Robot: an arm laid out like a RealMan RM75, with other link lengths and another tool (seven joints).
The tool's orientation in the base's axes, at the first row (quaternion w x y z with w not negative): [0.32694, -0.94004, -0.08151, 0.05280]
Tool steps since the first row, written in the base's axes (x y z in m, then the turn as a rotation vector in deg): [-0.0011, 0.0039, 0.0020, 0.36, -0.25, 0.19]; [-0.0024, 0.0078, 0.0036, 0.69, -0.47, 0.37]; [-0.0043, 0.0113, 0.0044, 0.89, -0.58, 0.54]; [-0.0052, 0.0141, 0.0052, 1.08, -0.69, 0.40]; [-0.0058, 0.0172, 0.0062, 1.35, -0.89, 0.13]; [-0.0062, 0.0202, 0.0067, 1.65, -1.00, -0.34]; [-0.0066, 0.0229, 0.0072, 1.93, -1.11, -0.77]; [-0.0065, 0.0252, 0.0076, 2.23, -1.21, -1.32]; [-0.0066, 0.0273, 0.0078, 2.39, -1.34, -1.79]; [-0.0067, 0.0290, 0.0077, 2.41, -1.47, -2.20]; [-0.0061, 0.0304, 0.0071, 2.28, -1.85, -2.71]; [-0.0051, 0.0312, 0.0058, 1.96, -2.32, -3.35]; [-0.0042, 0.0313, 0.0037, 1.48, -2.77, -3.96]
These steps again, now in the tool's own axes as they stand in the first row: [-0.0004, -0.0044, 0.0010, 0.30, 0.12, -0.35]; [-0.0011, -0.0086, 0.0023, 0.57, 0.21, -0.68]; [-0.0023, -0.0120, 0.0041, 0.74, 0.22, -0.91]; [-0.0027, -0.0148, 0.0053, 0.91, 0.41, -0.90]; [-0.0027, -0.0178, 0.0065, 1.15, 0.77, -0.85]; [-0.0026, -0.0205, 0.0080, 1.45, 1.18, -0.59]; [-0.0025, -0.0230, 0.0093, 1.72, 1.57, -0.37]; [-0.0020, -0.0250, 0.0103, 2.02, 2.02, -0.04]; [-0.0017, -0.0267, 0.0115, 2.18, 2.44, 0.22]; [-0.0015, -0.0280, 0.0126, 2.19, 2.79, 0.46]; [-0.0006, -0.0286, 0.0138, 2.01, 3.39, 0.65]; [0.0006, -0.0283, 0.0152, 1.64, 4.11, 0.91]; [0.0016, -0.0270, 0.0167, 1.11, 4.78, 1.19]
